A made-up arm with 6 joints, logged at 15 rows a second.
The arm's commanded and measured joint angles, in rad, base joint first. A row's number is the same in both.
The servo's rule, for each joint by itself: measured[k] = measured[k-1] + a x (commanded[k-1-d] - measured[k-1]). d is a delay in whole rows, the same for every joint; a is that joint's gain. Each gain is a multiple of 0.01, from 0.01 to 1. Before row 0 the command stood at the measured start. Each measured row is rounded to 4 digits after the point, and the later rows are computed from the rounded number. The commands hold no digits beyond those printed.
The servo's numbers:
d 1
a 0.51 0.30 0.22 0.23 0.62 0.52
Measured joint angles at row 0: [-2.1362 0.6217 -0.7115 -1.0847 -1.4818 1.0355]
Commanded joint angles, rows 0 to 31: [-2.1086 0.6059 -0.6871 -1.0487 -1.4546 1.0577]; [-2.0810 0.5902 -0.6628 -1.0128 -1.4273 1.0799]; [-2.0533 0.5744 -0.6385 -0.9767 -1.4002 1.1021]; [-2.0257 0.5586 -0.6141 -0.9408 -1.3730 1.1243]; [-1.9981 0.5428 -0.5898 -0.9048 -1.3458 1.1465]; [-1.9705 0.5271 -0.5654 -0.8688 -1.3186 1.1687]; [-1.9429 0.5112 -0.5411 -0.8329 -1.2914 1.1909]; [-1.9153 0.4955 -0.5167 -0.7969 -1.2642 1.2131]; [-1.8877 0.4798 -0.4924 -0.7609 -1.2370 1.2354]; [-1.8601 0.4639 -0.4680 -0.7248 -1.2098 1.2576]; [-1.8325 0.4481 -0.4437 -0.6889 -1.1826 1.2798]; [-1.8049 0.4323 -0.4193 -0.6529 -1.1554 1.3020]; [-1.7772 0.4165 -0.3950 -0.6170 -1.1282 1.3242]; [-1.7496 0.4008 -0.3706 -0.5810 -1.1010 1.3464]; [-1.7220 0.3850 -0.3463 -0.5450 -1.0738 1.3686]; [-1.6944 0.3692 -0.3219 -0.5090 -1.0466 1.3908]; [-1.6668 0.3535 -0.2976 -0.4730 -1.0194 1.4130]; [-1.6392 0.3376 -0.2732 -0.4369 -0.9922 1.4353]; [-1.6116 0.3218 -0.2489 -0.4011 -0.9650 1.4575]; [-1.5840 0.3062 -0.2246 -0.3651 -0.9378 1.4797]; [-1.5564 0.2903 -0.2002 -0.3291 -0.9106 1.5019]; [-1.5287 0.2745 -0.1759 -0.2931 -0.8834 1.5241]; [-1.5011 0.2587 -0.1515 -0.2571 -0.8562 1.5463]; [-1.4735 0.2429 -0.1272 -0.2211 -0.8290 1.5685]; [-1.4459 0.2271 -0.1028 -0.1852 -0.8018 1.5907]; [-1.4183 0.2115 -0.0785 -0.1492 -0.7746 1.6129]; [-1.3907 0.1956 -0.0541 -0.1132 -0.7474 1.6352]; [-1.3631 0.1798 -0.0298 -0.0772 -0.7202 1.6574]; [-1.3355 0.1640 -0.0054 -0.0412 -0.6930 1.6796]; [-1.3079 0.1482 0.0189 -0.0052 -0.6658 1.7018]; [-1.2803 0.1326 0.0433 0.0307 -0.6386 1.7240]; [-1.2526 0.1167 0.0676 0.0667 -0.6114 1.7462]
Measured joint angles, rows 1 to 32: [-2.1362 0.6217 -0.7115 -1.0847 -1.4818 1.0355]; [-2.1221 0.6170 -0.7061 -1.0764 -1.4649 1.0470]; [-2.1011 0.6090 -0.6966 -1.0618 -1.4416 1.0641]; [-2.0767 0.5986 -0.6838 -1.0422 -1.4159 1.0839]; [-2.0507 0.5866 -0.6685 -1.0189 -1.3893 1.1049]; [-2.0239 0.5735 -0.6512 -0.9927 -1.3623 1.1265]; [-1.9967 0.5596 -0.6323 -0.9642 -1.3352 1.1484]; [-1.9693 0.5451 -0.6122 -0.9340 -1.3080 1.1705]; [-1.9418 0.5302 -0.5912 -0.9025 -1.2808 1.1927]; [-1.9142 0.5151 -0.5695 -0.8699 -1.2536 1.2149]; [-1.8866 0.4997 -0.5472 -0.8365 -1.2264 1.2371]; [-1.8590 0.4842 -0.5244 -0.8026 -1.1992 1.2593]; [-1.8314 0.4686 -0.5013 -0.7682 -1.1720 1.2815]; [-1.8038 0.4530 -0.4779 -0.7334 -1.1448 1.3037]; [-1.7762 0.4373 -0.4543 -0.6983 -1.1176 1.3259]; [-1.7486 0.4216 -0.4305 -0.6630 -1.0904 1.3481]; [-1.7210 0.4059 -0.4066 -0.6276 -1.0632 1.3703]; [-1.6934 0.3902 -0.3826 -0.5920 -1.0360 1.3925]; [-1.6658 0.3744 -0.3585 -0.5563 -1.0088 1.4148]; [-1.6382 0.3586 -0.3344 -0.5206 -0.9816 1.4370]; [-1.6106 0.3429 -0.3102 -0.4848 -0.9544 1.4592]; [-1.5830 0.3271 -0.2860 -0.4490 -0.9272 1.4814]; [-1.5553 0.3113 -0.2618 -0.4131 -0.9000 1.5036]; [-1.5277 0.2955 -0.2375 -0.3772 -0.8728 1.5258]; [-1.5001 0.2797 -0.2132 -0.3413 -0.8456 1.5480]; [-1.4725 0.2639 -0.1889 -0.3054 -0.8184 1.5702]; [-1.4449 0.2482 -0.1646 -0.2695 -0.7912 1.5924]; [-1.4173 0.2324 -0.1403 -0.2336 -0.7640 1.6147]; [-1.3897 0.2166 -0.1160 -0.1976 -0.7368 1.6369]; [-1.3621 0.2008 -0.0917 -0.1616 -0.7096 1.6591]; [-1.3345 0.1850 -0.0674 -0.1256 -0.6824 1.6813]; [-1.3069 0.1693 -0.0430 -0.0897 -0.6552 1.7035]
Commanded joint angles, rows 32 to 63: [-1.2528 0.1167 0.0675 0.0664 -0.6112 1.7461]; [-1.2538 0.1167 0.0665 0.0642 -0.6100 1.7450]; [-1.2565 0.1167 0.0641 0.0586 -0.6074 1.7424]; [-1.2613 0.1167 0.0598 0.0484 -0.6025 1.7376]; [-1.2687 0.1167 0.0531 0.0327 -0.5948 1.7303]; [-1.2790 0.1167 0.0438 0.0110 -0.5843 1.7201]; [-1.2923 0.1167 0.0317 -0.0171 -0.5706 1.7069]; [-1.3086 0.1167 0.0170 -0.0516 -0.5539 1.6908]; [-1.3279 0.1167 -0.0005 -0.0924 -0.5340 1.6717]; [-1.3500 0.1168 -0.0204 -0.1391 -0.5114 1.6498]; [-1.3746 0.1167 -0.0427 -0.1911 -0.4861 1.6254]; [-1.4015 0.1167 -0.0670 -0.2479 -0.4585 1.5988]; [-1.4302 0.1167 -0.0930 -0.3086 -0.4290 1.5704]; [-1.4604 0.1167 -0.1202 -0.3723 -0.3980 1.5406]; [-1.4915 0.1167 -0.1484 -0.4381 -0.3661 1.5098]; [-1.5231 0.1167 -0.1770 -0.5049 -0.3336 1.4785]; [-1.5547 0.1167 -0.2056 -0.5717 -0.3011 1.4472]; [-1.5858 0.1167 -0.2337 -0.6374 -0.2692 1.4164]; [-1.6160 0.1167 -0.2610 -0.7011 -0.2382 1.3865]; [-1.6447 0.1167 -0.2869 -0.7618 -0.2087 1.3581]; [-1.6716 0.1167 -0.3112 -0.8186 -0.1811 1.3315]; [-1.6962 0.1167 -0.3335 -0.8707 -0.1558 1.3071]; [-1.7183 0.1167 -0.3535 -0.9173 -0.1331 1.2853]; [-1.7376 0.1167 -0.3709 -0.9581 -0.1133 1.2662]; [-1.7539 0.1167 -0.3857 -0.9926 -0.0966 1.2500]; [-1.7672 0.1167 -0.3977 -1.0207 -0.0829 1.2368]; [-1.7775 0.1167 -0.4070 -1.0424 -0.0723 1.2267]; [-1.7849 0.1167 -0.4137 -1.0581 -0.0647 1.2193]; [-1.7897 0.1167 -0.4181 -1.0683 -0.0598 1.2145]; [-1.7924 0.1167 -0.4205 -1.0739 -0.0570 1.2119]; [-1.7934 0.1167 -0.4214 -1.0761 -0.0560 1.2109]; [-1.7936 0.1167 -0.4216 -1.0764 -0.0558 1.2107]
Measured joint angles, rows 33 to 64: [-1.2792 0.1535 -0.0187 -0.0537 -0.6280 1.7257]; [-1.2657 0.1425 0.0003 -0.0261 -0.6176 1.7363]; [-1.2596 0.1348 0.0149 -0.0053 -0.6129 1.7408]; [-1.2580 0.1294 0.0257 0.0094 -0.6095 1.7416]; [-1.2597 0.1256 0.0332 0.0184 -0.6052 1.7395]; [-1.2643 0.1229 0.0376 0.0217 -0.5988 1.7347]; [-1.2718 0.1210 0.0390 0.0192 -0.5898 1.7271]; [-1.2823 0.1197 0.0374 0.0109 -0.5779 1.7166]; [-1.2957 0.1188 0.0329 -0.0035 -0.5630 1.7032]; [-1.3121 0.1182 0.0256 -0.0239 -0.5450 1.6868]; [-1.3314 0.1178 0.0155 -0.0504 -0.5242 1.6676]; [-1.3534 0.1175 0.0027 -0.0828 -0.5006 1.6457]; [-1.3779 0.1173 -0.0126 -0.1208 -0.4745 1.6213]; [-1.4046 0.1171 -0.0303 -0.1640 -0.4463 1.5948]; [-1.4331 0.1170 -0.0501 -0.2119 -0.4164 1.5666]; [-1.4629 0.1169 -0.0717 -0.2639 -0.3852 1.5371]; [-1.4936 0.1168 -0.0949 -0.3193 -0.3532 1.5066]; [-1.5248 0.1168 -0.1193 -0.3774 -0.3209 1.4757]; [-1.5559 0.1168 -0.1445 -0.4372 -0.2888 1.4449]; [-1.5866 0.1168 -0.1701 -0.4979 -0.2574 1.4145]; [-1.6162 0.1168 -0.1958 -0.5586 -0.2272 1.3852]; [-1.6445 0.1168 -0.2212 -0.6184 -0.1986 1.3573]; [-1.6709 0.1168 -0.2459 -0.6764 -0.1721 1.3312]; [-1.6951 0.1168 -0.2696 -0.7318 -0.1479 1.3073]; [-1.7168 0.1168 -0.2919 -0.7838 -0.1264 1.2859]; [-1.7357 0.1168 -0.3125 -0.8318 -0.1079 1.2672]; [-1.7518 0.1168 -0.3312 -0.8752 -0.0924 1.2514]; [-1.7649 0.1168 -0.3479 -0.9137 -0.0799 1.2386]; [-1.7751 0.1168 -0.3624 -0.9469 -0.0705 1.2286]; [-1.7825 0.1168 -0.3747 -0.9748 -0.0639 1.2213]; [-1.7875 0.1168 -0.3848 -0.9976 -0.0596 1.2164]; [-1.7905 0.1168 -0.3929 -1.0157 -0.0574 1.2135]
